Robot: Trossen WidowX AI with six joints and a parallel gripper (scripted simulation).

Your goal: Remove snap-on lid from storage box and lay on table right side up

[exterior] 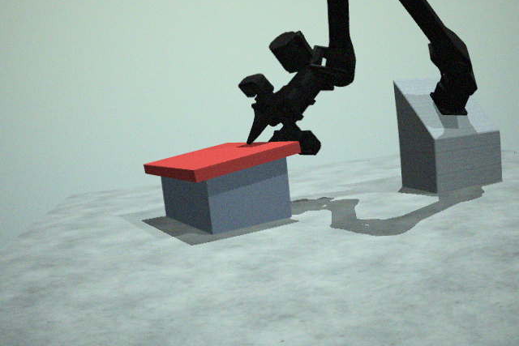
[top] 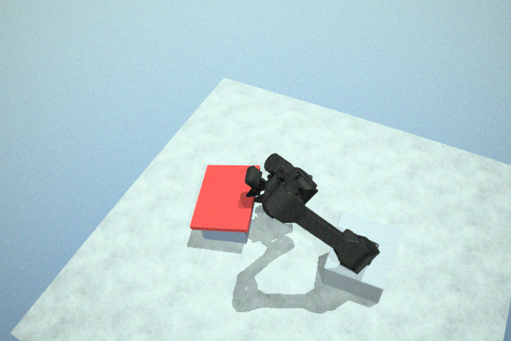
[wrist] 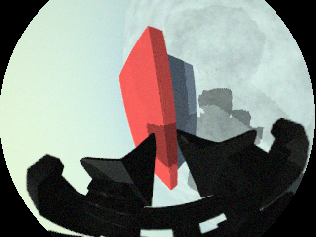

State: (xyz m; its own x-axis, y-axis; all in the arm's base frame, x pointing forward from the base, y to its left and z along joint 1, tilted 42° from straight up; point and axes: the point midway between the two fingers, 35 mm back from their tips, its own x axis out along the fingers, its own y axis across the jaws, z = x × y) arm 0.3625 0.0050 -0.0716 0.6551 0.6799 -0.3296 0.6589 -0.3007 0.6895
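Right now the red lid is 70 mm ahead of my gripper tip and 30 mm to the left of it. From my gripper tip the other things lie so: blue-grey storage box (70 mm ahead, 20 mm to the left, 60 mm below).
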